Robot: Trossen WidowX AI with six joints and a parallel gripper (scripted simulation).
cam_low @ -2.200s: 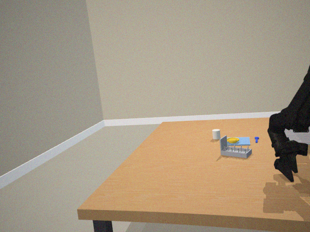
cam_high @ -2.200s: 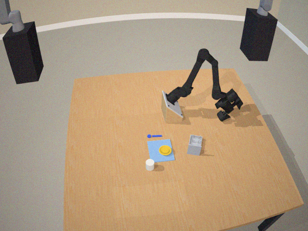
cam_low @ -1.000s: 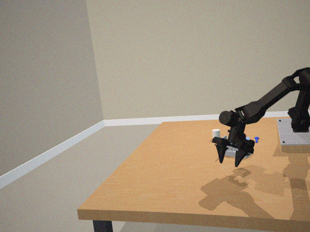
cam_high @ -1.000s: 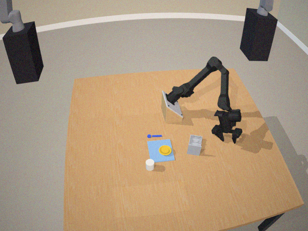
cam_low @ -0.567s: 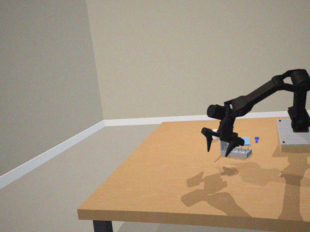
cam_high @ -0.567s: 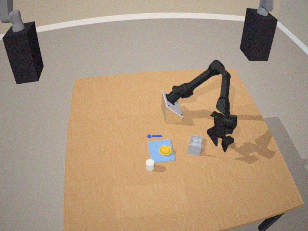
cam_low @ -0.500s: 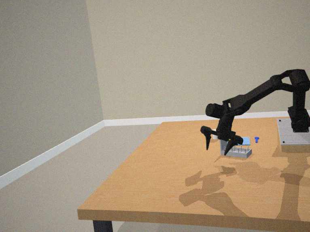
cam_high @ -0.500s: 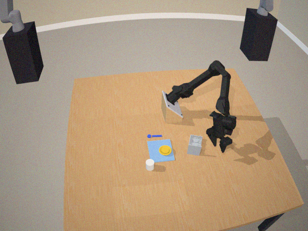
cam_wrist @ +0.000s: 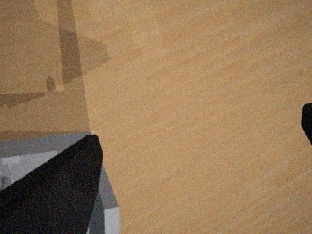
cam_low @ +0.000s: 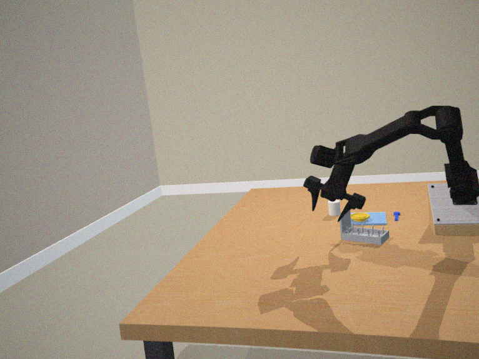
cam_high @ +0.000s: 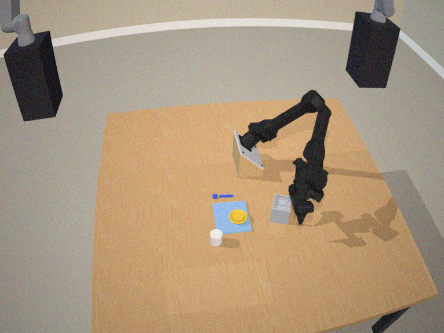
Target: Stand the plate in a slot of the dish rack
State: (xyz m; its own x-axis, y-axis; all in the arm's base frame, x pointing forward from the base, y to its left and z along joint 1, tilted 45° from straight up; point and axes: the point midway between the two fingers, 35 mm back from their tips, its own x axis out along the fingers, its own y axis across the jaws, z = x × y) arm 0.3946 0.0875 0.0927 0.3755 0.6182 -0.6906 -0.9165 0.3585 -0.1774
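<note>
Right now my gripper tip is 100 mm past the yellow plate, 200 mm to the left of it and 70 mm above it. The rest, counted from my gripper tip: white cup 300 mm to the right, 60 mm below; then light blue mat 110 mm behind, 230 mm to the right, 80 mm below; then grey dish rack 110 mm behind, 30 mm to the right, 60 mm below.
</note>
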